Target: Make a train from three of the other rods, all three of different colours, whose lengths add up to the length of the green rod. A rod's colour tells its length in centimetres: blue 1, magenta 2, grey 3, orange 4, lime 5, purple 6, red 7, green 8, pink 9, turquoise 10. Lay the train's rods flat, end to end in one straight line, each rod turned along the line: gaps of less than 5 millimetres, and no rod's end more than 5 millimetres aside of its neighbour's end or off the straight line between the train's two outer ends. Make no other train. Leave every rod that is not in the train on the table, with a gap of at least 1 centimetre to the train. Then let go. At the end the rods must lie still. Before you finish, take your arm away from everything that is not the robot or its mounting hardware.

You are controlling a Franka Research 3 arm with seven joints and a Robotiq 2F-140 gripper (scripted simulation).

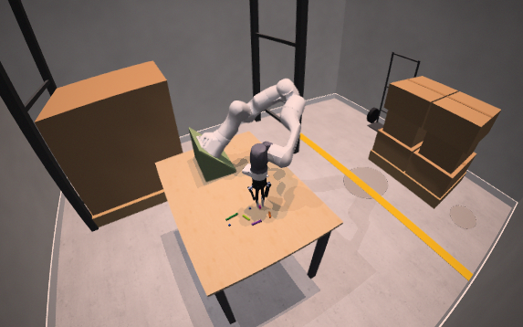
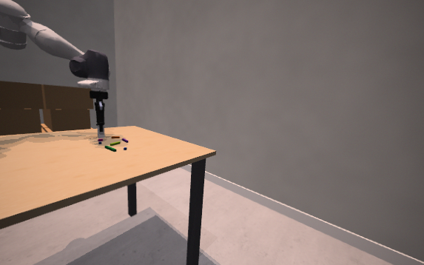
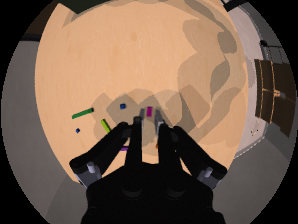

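The magenta rod is 50 mm below my hand. Also, from my hand: orange rod: 80 mm ahead, 10 mm to the left, 50 mm below; then lime rod: 20 mm ahead, 110 mm to the right, 50 mm below; then purple rod: 80 mm ahead, 80 mm to the right, 50 mm below.
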